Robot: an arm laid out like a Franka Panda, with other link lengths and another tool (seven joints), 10 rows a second.
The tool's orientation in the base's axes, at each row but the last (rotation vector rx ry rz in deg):
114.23, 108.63, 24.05
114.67, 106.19, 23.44
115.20, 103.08, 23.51
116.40, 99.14, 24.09
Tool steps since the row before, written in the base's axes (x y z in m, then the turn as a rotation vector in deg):
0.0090, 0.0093, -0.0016, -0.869, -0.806, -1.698
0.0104, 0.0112, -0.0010, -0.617, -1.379, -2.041
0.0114, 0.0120, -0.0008, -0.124, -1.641, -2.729
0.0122, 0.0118, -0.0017, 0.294, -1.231, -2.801
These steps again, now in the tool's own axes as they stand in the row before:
0.0098, 0.0070, 0.0050, -0.803, -1.509, 1.168
0.0121, 0.0081, 0.0048, -1.337, -1.413, 1.633
0.0133, 0.0085, 0.0049, -1.499, -1.296, 2.496
0.0138, 0.0081, 0.0060, -1.020, -1.027, 2.711

